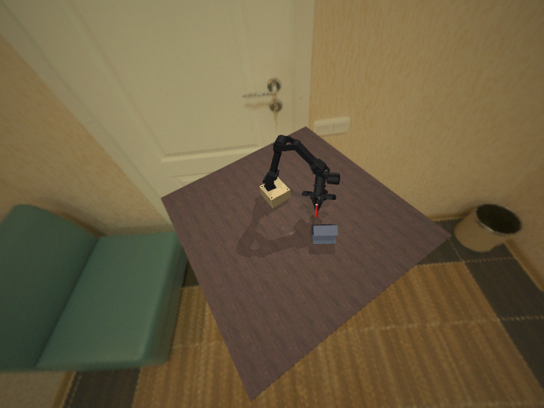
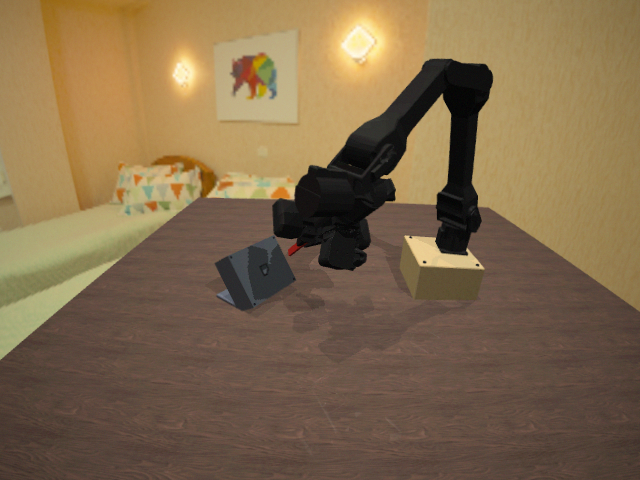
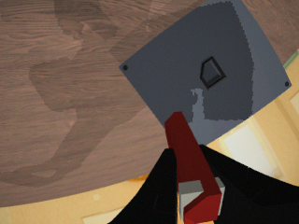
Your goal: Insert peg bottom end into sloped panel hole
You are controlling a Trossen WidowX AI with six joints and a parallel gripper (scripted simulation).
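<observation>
My gripper tip is 90 mm short of the grey sloped panel, 10 mm to the left of it and 70 mm above it. From my gripper tip the other things lie so: red square-sided peg (10 mm behind, 10 mm to the left, 10 mm above).
</observation>
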